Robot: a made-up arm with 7 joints.
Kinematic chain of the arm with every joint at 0, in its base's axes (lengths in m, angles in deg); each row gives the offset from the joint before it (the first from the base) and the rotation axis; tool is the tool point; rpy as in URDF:
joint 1: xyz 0 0 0.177 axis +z
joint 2: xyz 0 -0.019 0.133 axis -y
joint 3: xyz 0 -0.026 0.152 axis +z
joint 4: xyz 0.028 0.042 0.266 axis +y
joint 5: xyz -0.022 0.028 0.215 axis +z
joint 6: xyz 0 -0.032 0.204 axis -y
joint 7: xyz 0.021 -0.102 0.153 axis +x
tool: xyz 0 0 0 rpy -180 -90 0
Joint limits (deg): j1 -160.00..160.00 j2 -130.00..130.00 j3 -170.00..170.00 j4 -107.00..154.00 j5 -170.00..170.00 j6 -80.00..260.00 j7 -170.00..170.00
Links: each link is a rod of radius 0.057 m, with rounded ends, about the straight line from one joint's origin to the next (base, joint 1, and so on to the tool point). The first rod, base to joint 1, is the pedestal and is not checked.
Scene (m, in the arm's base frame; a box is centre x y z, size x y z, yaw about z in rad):
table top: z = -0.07
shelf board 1: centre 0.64 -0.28 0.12 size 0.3 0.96 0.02 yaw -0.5
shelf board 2: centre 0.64 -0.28 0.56 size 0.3 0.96 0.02 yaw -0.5
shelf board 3: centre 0.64 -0.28 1 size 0.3 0.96 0.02 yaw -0.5
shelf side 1: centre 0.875 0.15 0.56 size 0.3 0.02 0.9 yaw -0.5
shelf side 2: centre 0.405 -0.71 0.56 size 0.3 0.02 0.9 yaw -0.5
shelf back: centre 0.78 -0.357 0.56 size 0.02 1 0.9 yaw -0.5
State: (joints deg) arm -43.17 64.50 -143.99 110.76 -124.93 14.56 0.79
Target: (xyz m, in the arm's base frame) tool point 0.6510 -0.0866 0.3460
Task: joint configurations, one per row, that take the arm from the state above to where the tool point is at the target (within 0.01 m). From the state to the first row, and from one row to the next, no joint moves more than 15 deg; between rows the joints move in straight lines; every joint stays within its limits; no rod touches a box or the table.
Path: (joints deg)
1: -30.76 51.12 -133.85 117.46 -127.78 18.36 3.64
2: -18.35 37.75 -123.71 124.17 -130.63 22.16 6.50
3: -5.95 24.37 -113.58 130.87 -133.49 25.97 9.35
4: 6.46 11.00 -103.44 137.57 -136.34 29.77 12.20
5: 18.87 -2.38 -93.30 144.27 -139.19 33.57 15.05
6: 23.63 -8.42 -82.18 136.06 -138.04 31.19 10.30
7: 28.39 -14.47 -71.06 127.85 -136.89 28.81 5.54
8: 33.15 -20.52 -59.93 119.63 -135.74 26.44 0.79

